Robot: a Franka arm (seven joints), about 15 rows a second.
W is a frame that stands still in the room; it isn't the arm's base.
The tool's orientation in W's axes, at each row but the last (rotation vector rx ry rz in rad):
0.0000, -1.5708, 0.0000
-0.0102, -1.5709, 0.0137
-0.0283, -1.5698, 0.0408
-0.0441, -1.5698, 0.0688
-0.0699, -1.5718, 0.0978
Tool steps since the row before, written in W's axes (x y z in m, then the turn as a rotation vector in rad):
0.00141, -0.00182, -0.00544, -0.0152, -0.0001, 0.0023
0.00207, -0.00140, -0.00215, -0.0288, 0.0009, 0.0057
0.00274, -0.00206, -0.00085, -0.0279, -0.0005, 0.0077
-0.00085, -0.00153, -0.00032, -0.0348, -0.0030, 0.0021
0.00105, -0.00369, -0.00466, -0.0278, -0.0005, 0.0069
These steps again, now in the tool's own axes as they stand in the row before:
-0.00544, -0.00182, -0.00141, 0.0023, -0.0001, 0.0152
-0.00217, -0.00137, -0.00207, 0.0057, 0.0009, 0.0288
-0.00094, -0.00204, -0.00272, 0.0077, -0.0006, 0.0279
-0.00043, -0.00149, 0.00087, 0.0019, -0.0026, 0.0348
-0.00503, -0.00319, -0.00098, 0.0069, -0.0007, 0.0278

